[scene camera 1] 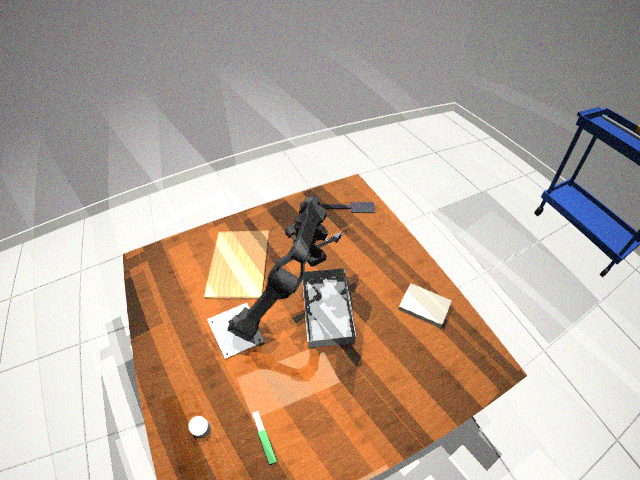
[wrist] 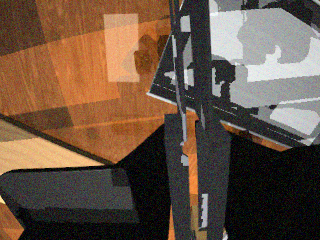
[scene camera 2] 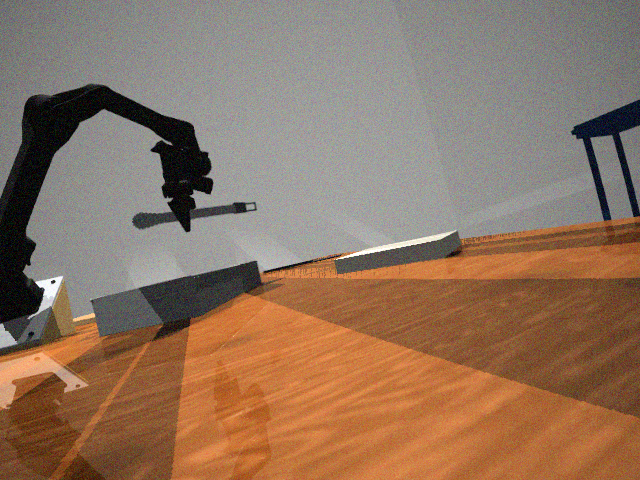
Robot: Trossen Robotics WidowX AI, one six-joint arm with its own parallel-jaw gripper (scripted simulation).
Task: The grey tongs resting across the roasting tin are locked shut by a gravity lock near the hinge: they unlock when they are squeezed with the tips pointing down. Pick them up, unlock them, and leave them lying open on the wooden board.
white block: scene camera 1; scene camera 2; not seen in the wrist view (out of frame)
same spot on roasting tin: (wrist: pixel 258 61) = (scene camera 1: pixel 327 304)
same spot on white block: (scene camera 1: pixel 427 306) = (scene camera 2: pixel 397 245)
